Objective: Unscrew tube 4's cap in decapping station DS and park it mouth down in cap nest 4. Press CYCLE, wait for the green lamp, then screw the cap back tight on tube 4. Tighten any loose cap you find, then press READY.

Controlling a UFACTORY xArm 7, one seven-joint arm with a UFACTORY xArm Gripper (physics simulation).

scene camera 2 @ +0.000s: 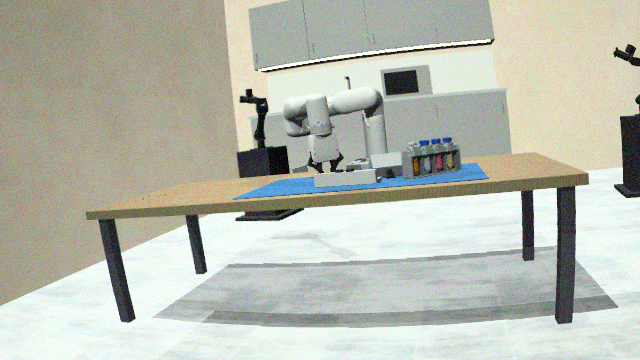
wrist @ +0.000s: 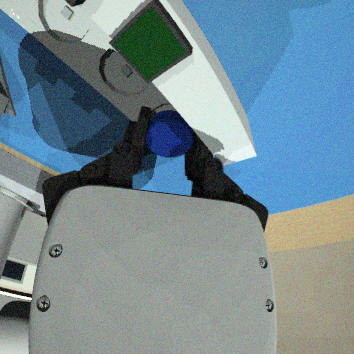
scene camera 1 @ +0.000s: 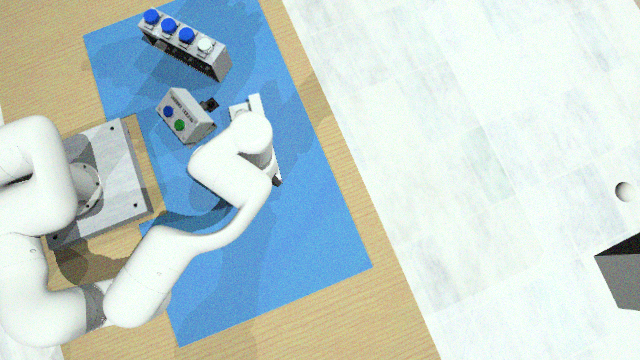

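Seen in the pictures: gripper, fingertip midpoint: point(wrist: 168, 125); arm's base, link origin: point(wrist: 9, 195) point(scene camera 1: 76, 189).
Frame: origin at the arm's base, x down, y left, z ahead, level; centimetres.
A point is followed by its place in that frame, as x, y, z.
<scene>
My gripper point(scene camera 2: 325, 170) {2.7, -4.8, 41.9} point(wrist: 168, 125) {2.7, -4.8, 41.9} points down and is shut on a blue cap point(wrist: 169, 142) {0.3, -4.6, 42.4}, low at the end of the white nest strip point(scene camera 2: 345, 179) {2.0, 3.9, 47.0} point(wrist: 200, 102) {-0.5, -2.2, 46.1}. I cannot tell whether the cap touches its nest. The arm hides the fingertips in scene camera 1. The tube rack point(scene camera 1: 225, 62) {-0.2, 24.3, 39.6} point(scene camera 2: 408, 167) {0.2, 24.2, 39.6} holds an orange tube point(scene camera 2: 416, 166) {0.2, 26.6, 37.7} with a whitish top point(scene camera 1: 205, 46) {-7.9, 24.9, 36.7} without a blue cap, at the end nearest the strip. Blue caps point(scene camera 1: 186, 35) {-8.1, 28.6, 32.8} point(scene camera 1: 169, 25) {-8.1, 32.1, 29.1} point(scene camera 1: 151, 16) {-8.1, 35.6, 25.1} sit on the other tubes. The control box point(scene camera 1: 201, 127) {-1.7, 8.1, 31.8} point(scene camera 2: 386, 160) {-1.9, 13.8, 30.8} has a blue button point(scene camera 1: 168, 111) {-3.1, 13.1, 25.0} and a green button point(scene camera 1: 179, 125) {-3.0, 9.1, 27.1}.
A dark green square point(wrist: 151, 44) {-1.3, 1.4, 46.0} is set in the strip, beside round nest outlines with small pegs. A small dark block point(scene camera 1: 212, 104) {3.3, 15.5, 34.3} point(scene camera 2: 388, 173) {2.6, 14.7, 32.8} stands beside the control box. The rack, box and strip stand on the blue mat point(scene camera 1: 310, 240) {4.0, -22.2, 51.4} point(scene camera 2: 285, 187) {4.0, -21.7, 43.8}. The arm spans the mat.
</scene>
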